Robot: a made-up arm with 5 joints.
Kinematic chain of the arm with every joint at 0, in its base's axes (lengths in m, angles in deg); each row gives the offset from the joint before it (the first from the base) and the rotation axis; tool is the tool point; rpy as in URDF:
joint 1: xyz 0 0 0.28 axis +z
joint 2: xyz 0 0 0 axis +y
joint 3: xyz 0.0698 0 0.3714 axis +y
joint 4: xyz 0.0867 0 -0.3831 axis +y
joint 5: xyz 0.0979 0 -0.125 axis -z
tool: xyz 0 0 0 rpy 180 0 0
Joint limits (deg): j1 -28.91..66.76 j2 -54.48..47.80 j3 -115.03..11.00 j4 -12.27..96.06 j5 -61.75..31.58
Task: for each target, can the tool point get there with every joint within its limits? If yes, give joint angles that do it. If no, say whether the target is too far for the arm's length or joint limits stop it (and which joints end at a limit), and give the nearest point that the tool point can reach.
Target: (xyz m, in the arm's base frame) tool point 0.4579 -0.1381 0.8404
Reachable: yes | joints -16.78 -16.06 -86.07 43.35 -22.08
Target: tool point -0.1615 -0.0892 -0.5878
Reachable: no: joint limits stop it (at a limit: joint 1, joint 2) | nearest point 0.1047 -0.0578 -0.0353 | short by 0.614 m
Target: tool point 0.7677 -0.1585 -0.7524
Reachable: no: too far | nearest point 0.5052 -0.1043 -0.0386 | short by 0.762 m
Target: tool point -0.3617 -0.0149 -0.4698
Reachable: no: joint limits stop it (at a limit: joint 1, joint 2) | nearest point 0.0290 0.0675 -0.0146 | short by 0.605 m
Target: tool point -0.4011 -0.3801 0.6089
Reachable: no: joint limits stop it (at a limit: joint 2, joint 3, joint 4) | nearest point -0.2751 -0.2607 1.0670 | short by 0.490 m
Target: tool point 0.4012 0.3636 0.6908
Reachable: yes | joints 42.19 -7.72 -84.65 66.21 13.20
